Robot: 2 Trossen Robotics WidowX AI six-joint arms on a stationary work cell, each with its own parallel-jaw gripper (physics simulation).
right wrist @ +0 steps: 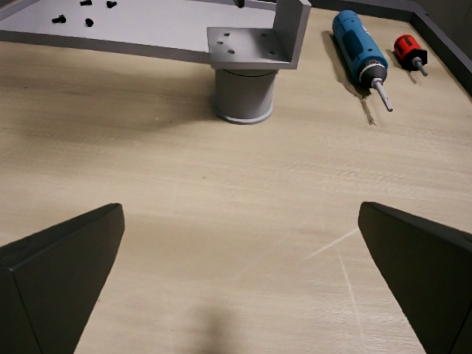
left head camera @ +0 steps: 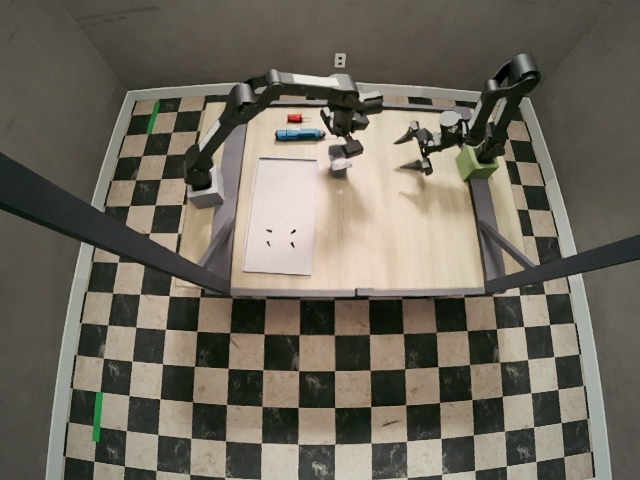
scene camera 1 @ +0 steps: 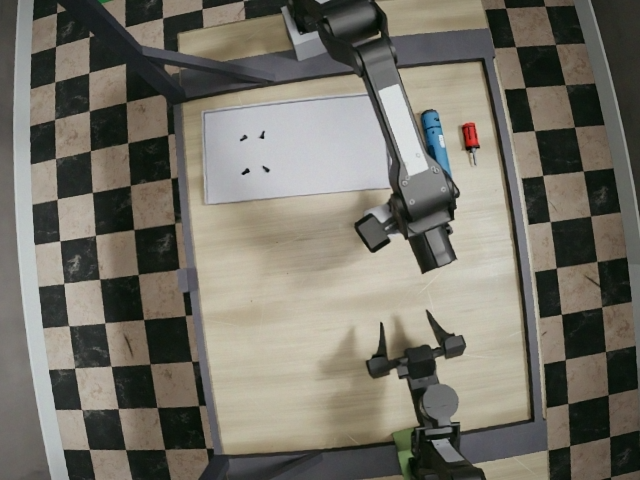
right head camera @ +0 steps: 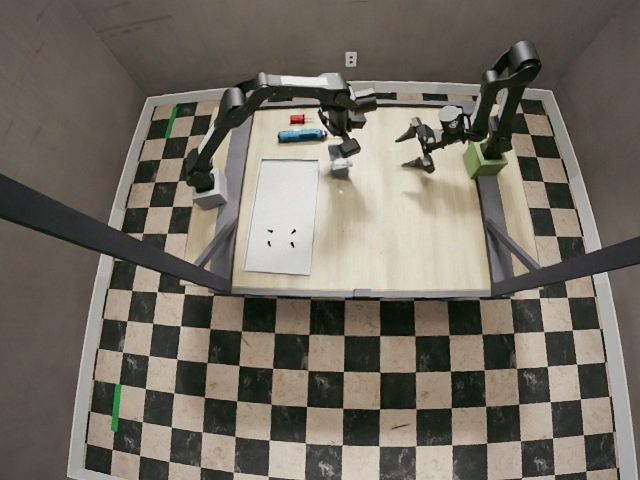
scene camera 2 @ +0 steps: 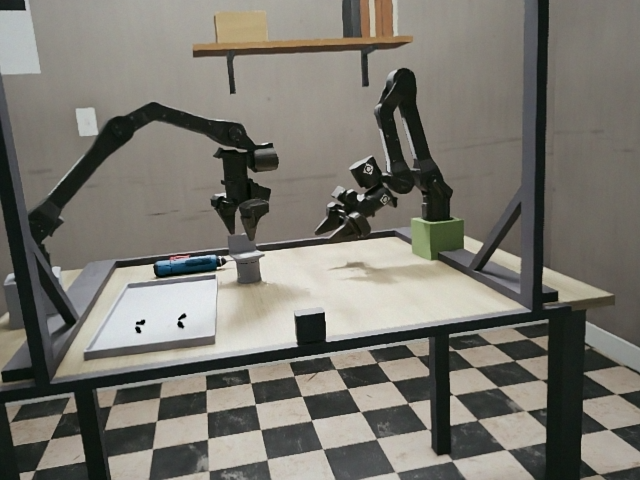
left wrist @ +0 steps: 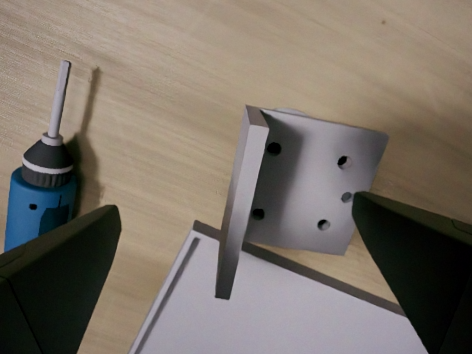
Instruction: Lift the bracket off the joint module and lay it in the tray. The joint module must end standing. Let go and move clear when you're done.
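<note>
The light grey L-shaped bracket (scene camera 2: 242, 251) (left wrist: 312, 187) (right wrist: 247, 46) lies on the grey joint module (scene camera 2: 248, 272) (right wrist: 244, 96), which stands upright beside the tray (left head camera: 281, 196) (scene camera 1: 310, 144) (scene camera 2: 175, 299). The bracket's flange points up. My left gripper (scene camera 2: 241, 236) (left wrist: 238, 209) is open and points down, its fingertips near the top of the flange, with the bracket between them in the left wrist view and no visible grip. My right gripper (left head camera: 397, 155) (scene camera 1: 404, 317) (right wrist: 243, 214) is open and empty above the table, some way to the right of the module. The module is mostly hidden from above.
Several black screws (left head camera: 280, 237) (scene camera 2: 160, 322) lie at the near end of the tray. A blue power screwdriver (left head camera: 299, 135) (left wrist: 42, 200) (right wrist: 360, 50) and a red screwdriver (left head camera: 294, 118) (right wrist: 410, 52) lie behind it. A black block (scene camera 2: 310, 325) sits at the table's front edge.
</note>
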